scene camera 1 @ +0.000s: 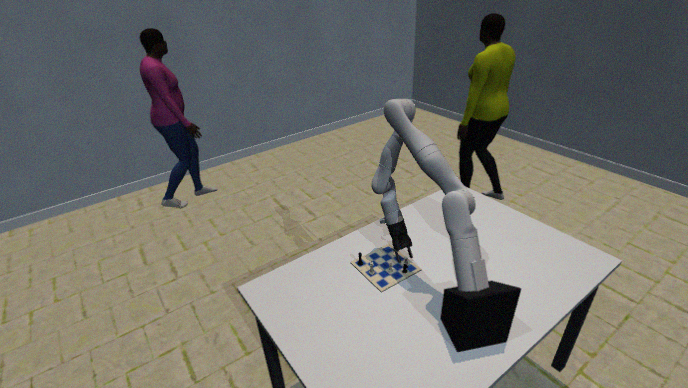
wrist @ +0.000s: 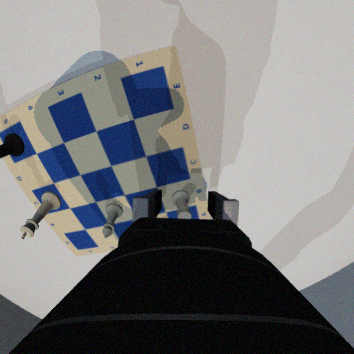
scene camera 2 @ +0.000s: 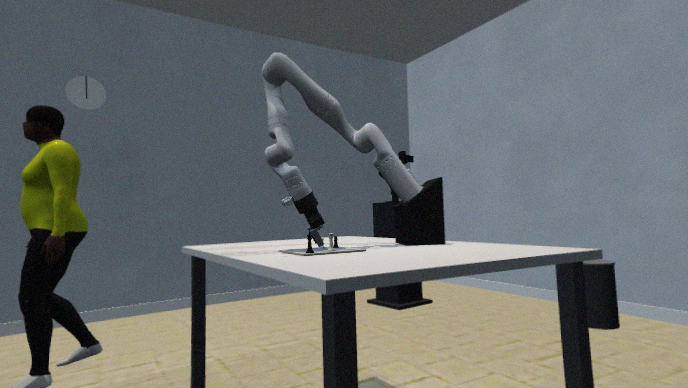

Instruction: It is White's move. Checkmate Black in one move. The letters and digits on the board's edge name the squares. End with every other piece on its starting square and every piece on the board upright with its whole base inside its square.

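Seen in the pictures: gripper, fingertip midpoint: (scene camera 1: 405, 259) (wrist: 184, 199) (scene camera 2: 319, 243); arm's base at its link origin: (scene camera 1: 472, 288) (scene camera 2: 412, 196).
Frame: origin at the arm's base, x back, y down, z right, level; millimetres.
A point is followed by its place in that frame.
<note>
The blue-and-cream board (scene camera 1: 382, 289) @[x -329, y 179, z -82 mm] (scene camera 2: 290, 251) @[x -512, y 180, z 68 mm] (wrist: 168, 56) @[x -500, y 180, z 149 mm] lies on the table. My gripper (scene camera 1: 404, 254) @[x -368, y 166, z 109 mm] (scene camera 2: 318, 239) @[x -368, y 166, z 109 mm] (wrist: 184, 199) @[x -368, y 166, z 109 mm] is open and low over the board, its fingers on either side of a flat-topped white piece (wrist: 183, 202) @[x -367, y 163, z 108 mm] at B1. A tall white piece with a pointed tip (scene camera 1: 371, 268) @[x -425, y 153, z -45 mm] (wrist: 48, 202) @[x -429, y 168, z -36 mm] stands on C5. Another white piece (scene camera 1: 391, 268) @[x -374, y 165, z 24 mm] (wrist: 113, 212) @[x -384, y 170, z 29 mm] stands on B3. A black piece (scene camera 1: 360, 259) @[x -500, y 154, z -35 mm] (scene camera 2: 309, 244) @[x -507, y 154, z -37 mm] (wrist: 14, 145) @[x -501, y 171, z -26 mm] stands on E5. A second black piece (scene camera 1: 405, 268) @[x -328, y 158, z 60 mm] (scene camera 2: 336, 242) @[x -334, y 161, z 55 mm] stands near the A edge, hidden in the wrist view.
The white table (scene camera 1: 320, 310) @[x -426, y 186, z -325 mm] (scene camera 2: 450, 257) @[x -319, y 186, z -422 mm] carries the arm's black base (scene camera 1: 480, 317) @[x 74, y 30, z -65 mm] (scene camera 2: 425, 215) @[x -17, y 77, z -77 mm]. A person in pink (scene camera 1: 162, 92) and a person in yellow (scene camera 1: 492, 82) (scene camera 2: 55, 185) stand away from the table. The arm's shadow falls across the board.
</note>
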